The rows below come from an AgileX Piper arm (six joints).
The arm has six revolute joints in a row. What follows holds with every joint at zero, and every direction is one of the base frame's. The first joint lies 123 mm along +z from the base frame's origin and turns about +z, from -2.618 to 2.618 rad. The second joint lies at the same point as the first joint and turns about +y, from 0 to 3.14 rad. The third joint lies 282.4 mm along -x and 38.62 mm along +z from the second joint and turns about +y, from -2.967 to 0 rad. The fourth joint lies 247.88 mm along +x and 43.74 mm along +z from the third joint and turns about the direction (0.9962, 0, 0.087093), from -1.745 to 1.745 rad. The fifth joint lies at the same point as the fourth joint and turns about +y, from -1.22 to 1.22 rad. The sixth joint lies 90.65 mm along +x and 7.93 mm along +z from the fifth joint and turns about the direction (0.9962, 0, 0.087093), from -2.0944 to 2.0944 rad. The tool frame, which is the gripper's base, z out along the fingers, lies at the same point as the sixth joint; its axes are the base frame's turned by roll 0, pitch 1.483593 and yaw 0 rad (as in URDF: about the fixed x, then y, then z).
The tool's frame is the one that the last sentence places.
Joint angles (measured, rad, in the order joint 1, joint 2, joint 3, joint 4, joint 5, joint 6), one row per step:
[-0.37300 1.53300 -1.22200 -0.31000 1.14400 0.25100]
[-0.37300 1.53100 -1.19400 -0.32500 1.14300 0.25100]
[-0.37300 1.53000 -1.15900 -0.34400 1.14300 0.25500]
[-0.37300 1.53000 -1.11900 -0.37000 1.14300 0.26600]
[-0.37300 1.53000 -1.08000 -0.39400 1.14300 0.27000]
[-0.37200 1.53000 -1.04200 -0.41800 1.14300 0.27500]
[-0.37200 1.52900 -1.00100 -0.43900 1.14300 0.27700]
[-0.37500 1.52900 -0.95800 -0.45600 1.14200 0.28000]
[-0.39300 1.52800 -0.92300 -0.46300 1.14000 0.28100]
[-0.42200 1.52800 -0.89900 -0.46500 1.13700 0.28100]
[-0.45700 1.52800 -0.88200 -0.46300 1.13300 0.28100]
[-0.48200 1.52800 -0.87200 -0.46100 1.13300 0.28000]
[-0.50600 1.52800 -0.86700 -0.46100 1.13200 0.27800]
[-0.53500 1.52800 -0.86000 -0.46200 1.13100 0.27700]
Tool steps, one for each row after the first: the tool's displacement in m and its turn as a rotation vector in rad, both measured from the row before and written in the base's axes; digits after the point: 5 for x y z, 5 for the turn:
[-0.00376 0.00022 -0.00650 -0.00438 0.02861 0.00382]
[-0.00480 0.00028 -0.00843 -0.00447 0.03697 0.00126]
[-0.00572 0.00007 -0.00963 -0.00836 0.04247 -0.00254]
[-0.00584 0.00031 -0.00918 -0.00693 0.04313 0.00434]
[-0.00584 0.00062 -0.00868 -0.00723 0.04169 0.00529]
[-0.00677 0.00094 -0.00898 -0.00352 0.04350 0.00673]
[-0.00755 0.00077 -0.00956 0.00096 0.04357 0.00221]
[-0.00831 -0.00211 -0.00753 0.00659 0.03164 -0.01477]
[-0.00782 -0.00461 -0.00533 0.00749 0.01999 -0.02683]
[-0.00746 -0.00576 -0.00385 0.00810 0.01102 -0.03452]
[-0.00531 -0.00396 -0.00223 0.00628 0.00848 -0.02516]
[-0.00432 -0.00425 -0.00109 0.00268 0.00413 -0.02180]
[-0.00555 -0.00493 -0.00149 0.00279 0.00590 -0.02717]

